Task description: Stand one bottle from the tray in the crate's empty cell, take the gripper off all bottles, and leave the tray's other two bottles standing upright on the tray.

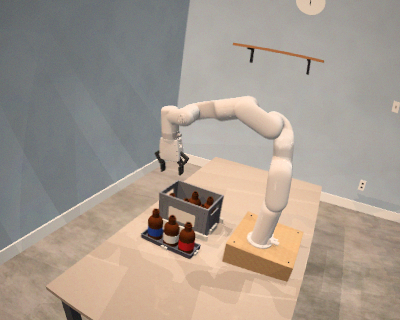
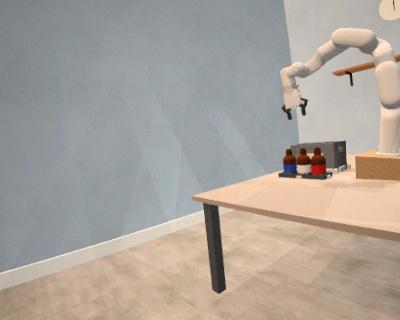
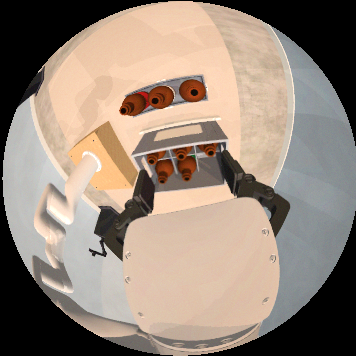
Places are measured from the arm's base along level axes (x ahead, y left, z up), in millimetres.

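Where they show: gripper, fingertip midpoint: (image 1: 172, 172) (image 2: 297, 117) (image 3: 184, 168); arm's base, origin of the base link: (image 1: 259, 240) (image 2: 390, 155) (image 3: 91, 160).
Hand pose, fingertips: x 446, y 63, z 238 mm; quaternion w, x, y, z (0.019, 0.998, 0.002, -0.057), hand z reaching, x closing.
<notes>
Things, the pixels of their top centre, and the offset from my fingertips.
- grey crate, middle of its top: (image 3: 182, 171) (image 1: 192, 193) (image 2: 317, 143) dx -39, dy -155, dz -164 mm
- tray, middle of its top: (image 3: 164, 93) (image 1: 170, 239) (image 2: 303, 172) dx -53, dy +67, dz -313 mm
- blue-labelled, middle of its top: (image 3: 193, 92) (image 1: 156, 209) (image 2: 288, 149) dx +35, dy +64, dz -179 mm
- white-labelled, middle of its top: (image 3: 154, 100) (image 1: 172, 216) (image 2: 302, 148) dx -55, dy +65, dz -179 mm
- red-labelled, middle of its top: (image 3: 122, 110) (image 1: 188, 223) (image 2: 317, 147) dx -141, dy +71, dz -179 mm
My gripper (image 1: 171, 171) (image 2: 296, 115) (image 3: 184, 168) is open and empty, high above and beyond the crate. The grey crate (image 1: 200, 223) (image 2: 327, 157) (image 3: 215, 132) holds brown bottles: three in the row nearest the tray, two in the other row. Its empty cell (image 3: 212, 172) is in that other row, at the end away from the robot base. Beside the crate, the tray (image 1: 177, 250) (image 2: 287, 175) (image 3: 204, 80) holds three upright brown bottles in a row: blue-labelled (image 1: 155, 232) (image 2: 290, 169) (image 3: 194, 91), white-labelled (image 1: 171, 237) (image 2: 303, 168) (image 3: 161, 96) and red-labelled (image 1: 186, 245) (image 2: 318, 170) (image 3: 133, 104).
The wooden base block (image 1: 257, 262) (image 2: 376, 166) (image 3: 114, 157) under the arm stands near the crate and the tray's red-labelled end. The table's edge runs behind the blue-labelled end. A wall shelf (image 1: 277, 51) (image 2: 367, 66) hangs far behind.
</notes>
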